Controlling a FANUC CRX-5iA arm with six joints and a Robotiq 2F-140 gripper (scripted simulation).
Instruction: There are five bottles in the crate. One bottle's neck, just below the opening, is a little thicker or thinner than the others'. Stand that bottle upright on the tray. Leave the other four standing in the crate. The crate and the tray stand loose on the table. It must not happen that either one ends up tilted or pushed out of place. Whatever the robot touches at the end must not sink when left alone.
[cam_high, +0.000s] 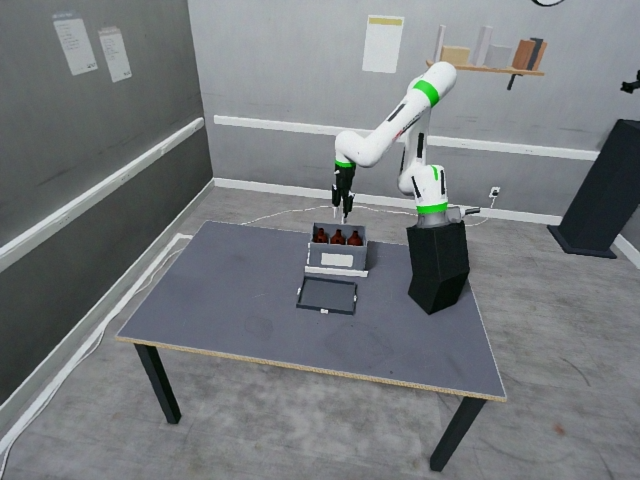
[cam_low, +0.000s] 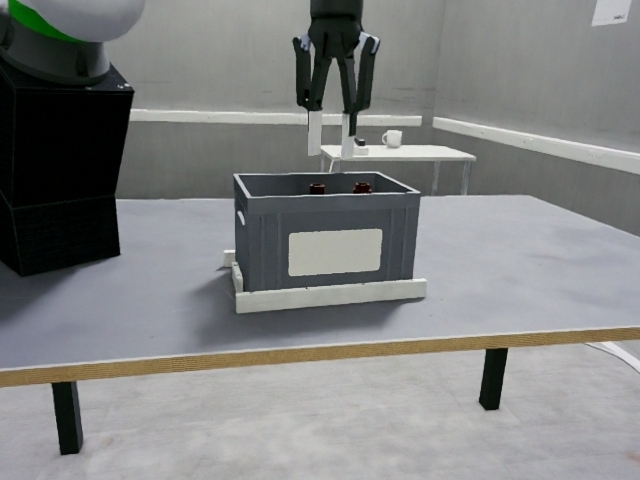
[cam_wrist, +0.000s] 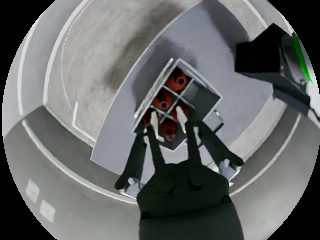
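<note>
My hand is 170 mm above the grey crate and 40 mm to the right of it. Round my hand: dark tray 300 mm to the left, 240 mm below, 10 mm ahead.
</note>
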